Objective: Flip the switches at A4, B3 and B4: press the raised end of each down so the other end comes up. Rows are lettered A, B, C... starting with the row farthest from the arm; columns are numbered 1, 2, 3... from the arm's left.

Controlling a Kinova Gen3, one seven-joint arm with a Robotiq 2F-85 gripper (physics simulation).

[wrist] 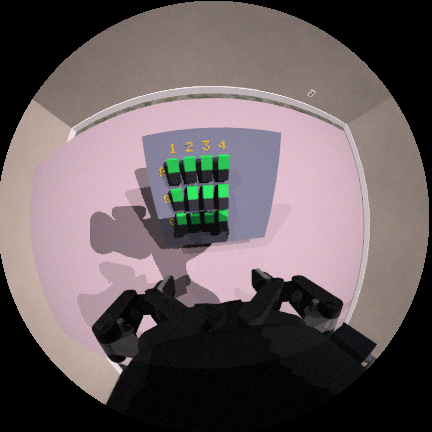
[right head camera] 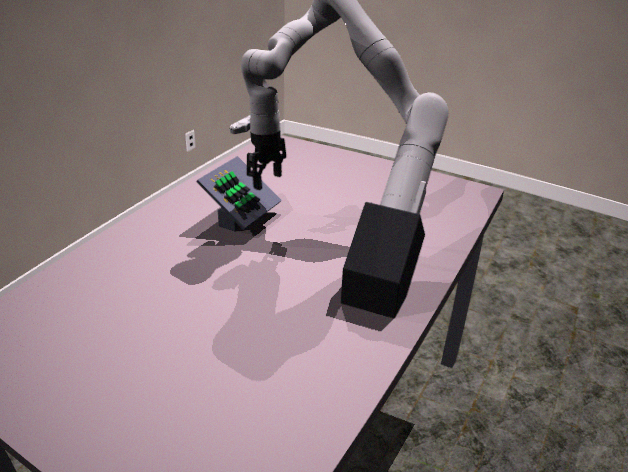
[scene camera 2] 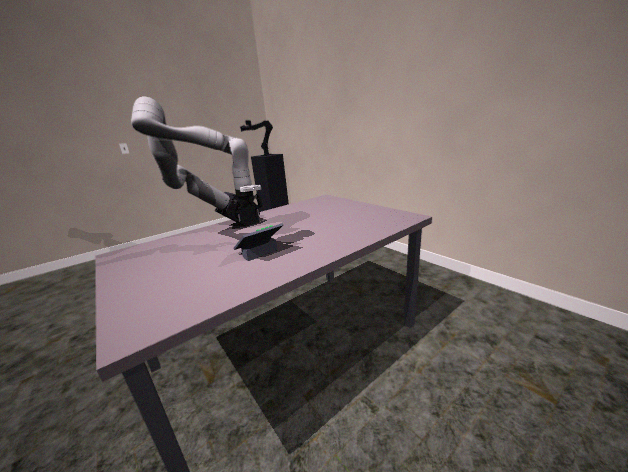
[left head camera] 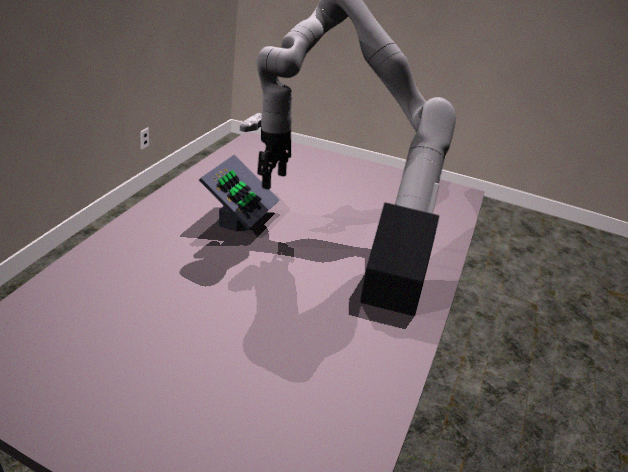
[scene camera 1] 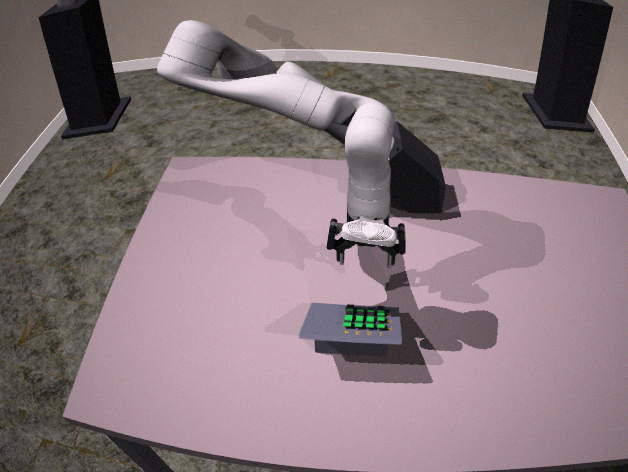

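Note:
A tilted blue-grey panel (left head camera: 269, 198) (right head camera: 266, 200) (scene camera 1: 322, 322) (wrist: 255, 175) stands on a dark foot on the pink table. It bears rows A to C of four rocker switches, each with a green far part and a black near part. In the wrist view, A4 (wrist: 223, 168) is at the top right of the group, B4 (wrist: 223, 196) below it and B3 (wrist: 208, 196) left of B4. Which ends are raised is too small to tell. My gripper (left head camera: 274, 179) (right head camera: 267, 180) (scene camera 1: 366, 262) (wrist: 212, 281) is open and empty, above and on the arm's side of the panel, apart from it. Shadow covers much of row C.
The arm's black base block (left head camera: 398, 253) (right head camera: 380, 253) stands on the pink table (left head camera: 126, 380) (scene camera 1: 203, 355). Two dark pedestals (scene camera 1: 76, 65) (scene camera 1: 571, 65) stand on the floor beyond the table. The panel's bare right part lies beside column 4.

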